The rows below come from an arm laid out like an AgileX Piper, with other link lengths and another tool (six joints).
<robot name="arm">
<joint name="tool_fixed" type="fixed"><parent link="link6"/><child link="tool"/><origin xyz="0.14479 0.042 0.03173" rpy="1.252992 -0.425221 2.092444"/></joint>
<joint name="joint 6" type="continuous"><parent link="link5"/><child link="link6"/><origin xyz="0.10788 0 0.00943" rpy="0 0 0"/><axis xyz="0.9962 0 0.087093"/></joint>
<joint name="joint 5" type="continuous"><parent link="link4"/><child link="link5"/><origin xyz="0 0 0" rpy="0 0 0"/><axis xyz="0 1 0"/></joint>
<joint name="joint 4" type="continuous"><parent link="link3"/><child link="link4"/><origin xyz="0.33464 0 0.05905" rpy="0 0 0"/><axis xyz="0.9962 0 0.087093"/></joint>
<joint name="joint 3" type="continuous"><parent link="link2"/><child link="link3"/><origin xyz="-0.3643 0 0.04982" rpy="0 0 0"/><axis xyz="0 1 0"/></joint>
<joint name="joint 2" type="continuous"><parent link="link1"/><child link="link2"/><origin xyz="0 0 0" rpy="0 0 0"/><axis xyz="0 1 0"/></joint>
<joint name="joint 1" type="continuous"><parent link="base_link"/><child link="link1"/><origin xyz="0 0 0.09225" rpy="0 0 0"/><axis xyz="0 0 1"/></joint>
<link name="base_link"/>
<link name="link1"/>
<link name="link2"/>
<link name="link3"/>
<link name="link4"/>
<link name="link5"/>
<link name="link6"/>
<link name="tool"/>
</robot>
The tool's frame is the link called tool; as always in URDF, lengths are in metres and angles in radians. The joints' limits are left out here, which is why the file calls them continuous.
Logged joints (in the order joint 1, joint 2, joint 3, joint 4, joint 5, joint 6), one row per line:
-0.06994, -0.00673, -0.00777, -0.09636, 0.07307, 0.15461
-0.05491, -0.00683, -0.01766, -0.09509, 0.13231, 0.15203
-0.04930, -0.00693, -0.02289, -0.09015, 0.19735, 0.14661
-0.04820, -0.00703, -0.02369, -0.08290, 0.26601, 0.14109
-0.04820, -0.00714, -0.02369, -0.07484, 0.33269, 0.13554
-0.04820, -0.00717, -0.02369, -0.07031, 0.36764, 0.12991
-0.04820, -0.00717, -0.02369, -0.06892, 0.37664, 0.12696
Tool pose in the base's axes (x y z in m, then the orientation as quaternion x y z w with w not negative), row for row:
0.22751, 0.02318, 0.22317, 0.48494, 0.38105, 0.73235, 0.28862
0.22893, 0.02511, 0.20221, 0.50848, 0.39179, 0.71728, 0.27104
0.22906, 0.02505, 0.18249, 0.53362, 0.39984, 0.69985, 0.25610
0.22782, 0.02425, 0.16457, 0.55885, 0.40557, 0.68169, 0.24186
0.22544, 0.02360, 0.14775, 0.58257, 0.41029, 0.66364, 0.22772
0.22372, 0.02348, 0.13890, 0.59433, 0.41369, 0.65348, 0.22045
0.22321, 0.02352, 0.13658, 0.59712, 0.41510, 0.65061, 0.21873
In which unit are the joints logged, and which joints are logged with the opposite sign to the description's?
The joints are logged in radians. Opposite sign: joint 3.
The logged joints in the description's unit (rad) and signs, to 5 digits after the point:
-0.06994, -0.00673, 0.00777, -0.09636, 0.07307, 0.15461
-0.05491, -0.00683, 0.01766, -0.09509, 0.13231, 0.15203
-0.04930, -0.00693, 0.02289, -0.09015, 0.19735, 0.14661
-0.04820, -0.00703, 0.02369, -0.08290, 0.26601, 0.14109
-0.04820, -0.00714, 0.02369, -0.07484, 0.33269, 0.13554
-0.04820, -0.00717, 0.02369, -0.07031, 0.36764, 0.12991
-0.04820, -0.00717, 0.02369, -0.06892, 0.37664, 0.12696

